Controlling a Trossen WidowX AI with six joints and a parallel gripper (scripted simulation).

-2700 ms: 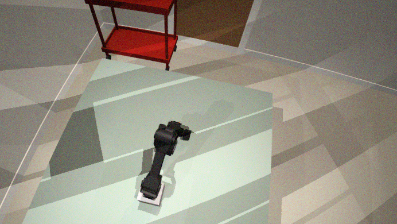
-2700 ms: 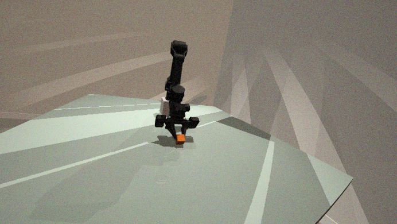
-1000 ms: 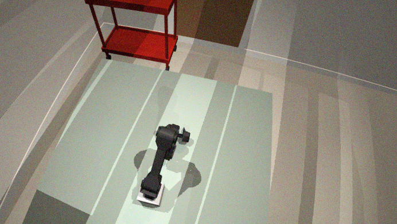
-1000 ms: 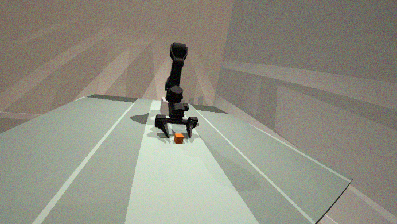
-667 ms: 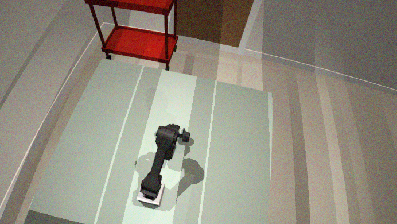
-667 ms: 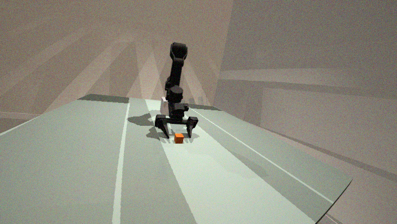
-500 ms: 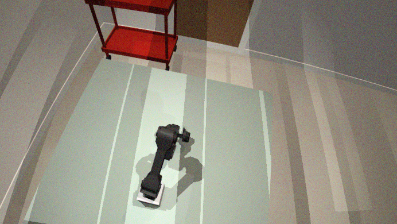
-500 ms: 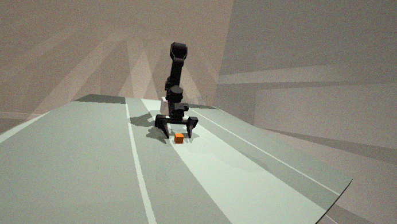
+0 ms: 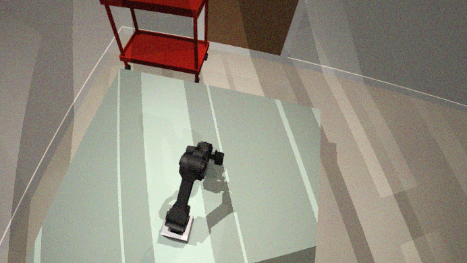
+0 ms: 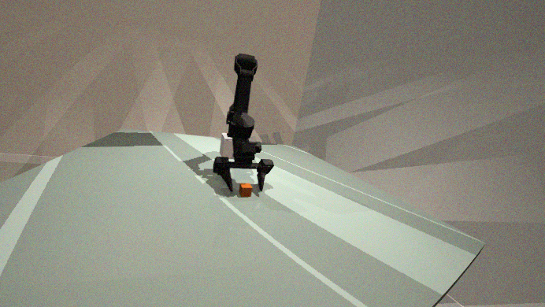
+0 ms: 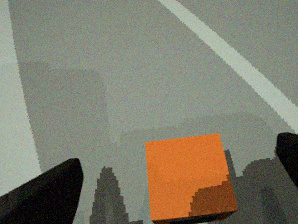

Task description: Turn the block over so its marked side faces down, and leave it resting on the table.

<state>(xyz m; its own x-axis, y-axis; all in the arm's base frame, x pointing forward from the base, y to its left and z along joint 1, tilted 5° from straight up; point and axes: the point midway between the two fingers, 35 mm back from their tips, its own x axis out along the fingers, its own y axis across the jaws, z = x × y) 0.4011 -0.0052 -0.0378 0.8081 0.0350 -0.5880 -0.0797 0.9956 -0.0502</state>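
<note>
Right now the block is 2 cm behind my gripper tip.
</note>
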